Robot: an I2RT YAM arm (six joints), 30 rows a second.
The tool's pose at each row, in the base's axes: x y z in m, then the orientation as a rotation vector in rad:
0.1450, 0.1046, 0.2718, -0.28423, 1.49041, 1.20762
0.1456, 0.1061, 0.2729, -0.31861, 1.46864, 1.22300
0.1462, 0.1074, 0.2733, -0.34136, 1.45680, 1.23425
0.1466, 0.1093, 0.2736, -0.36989, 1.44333, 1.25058
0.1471, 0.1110, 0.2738, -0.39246, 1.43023, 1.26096
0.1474, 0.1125, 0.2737, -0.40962, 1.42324, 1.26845
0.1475, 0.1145, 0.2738, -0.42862, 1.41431, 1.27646
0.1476, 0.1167, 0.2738, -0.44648, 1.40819, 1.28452
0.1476, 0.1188, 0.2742, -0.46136, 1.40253, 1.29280
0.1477, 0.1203, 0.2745, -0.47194, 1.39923, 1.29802
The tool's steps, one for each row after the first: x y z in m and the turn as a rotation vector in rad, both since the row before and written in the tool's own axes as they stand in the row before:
-0.0005, 0.0008, 0.0017, -0.03423, 0.00231, -0.01390
0.0000, 0.0003, 0.0015, -0.02235, 0.00388, -0.00736
0.0004, 0.0006, 0.0018, -0.02882, 0.00643, -0.00698
0.0004, 0.0004, 0.0017, -0.02226, 0.00309, -0.00805
0.0006, 0.0003, 0.0014, -0.01558, 0.00466, -0.00515
0.0007, 0.0007, 0.0018, -0.01754, 0.00432, -0.00628
0.0008, 0.0007, 0.0019, -0.01595, 0.00590, -0.00453
0.0005, 0.0009, 0.0019, -0.01441, 0.00469, -0.00285
0.0003, 0.0005, 0.0014, -0.00958, 0.00385, -0.00215

